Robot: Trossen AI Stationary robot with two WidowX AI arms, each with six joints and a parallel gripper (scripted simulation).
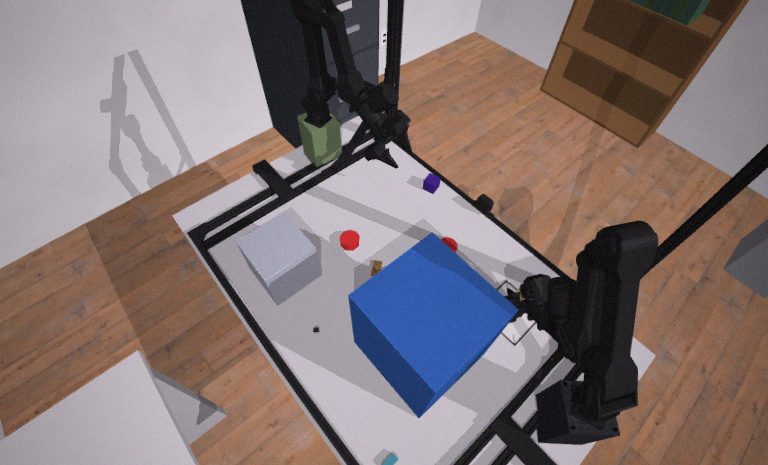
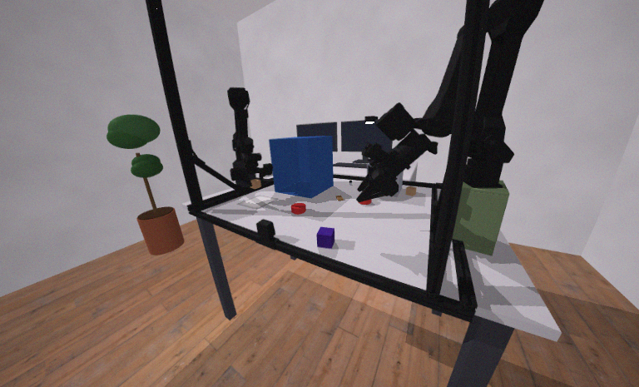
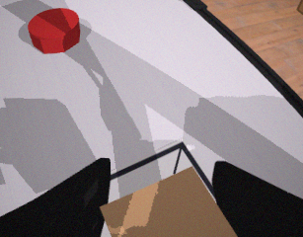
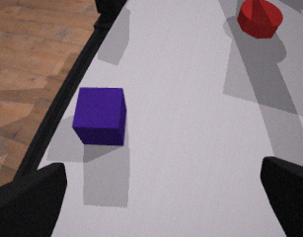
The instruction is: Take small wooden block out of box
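Right now the marked square is 110 mm below my left hand. The rest, counted from my left hand: box roof: 260 mm ahead, 170 mm above, 70 mm to the right; purple cube: 460 mm to the right, 110 mm behind, 90 mm below.
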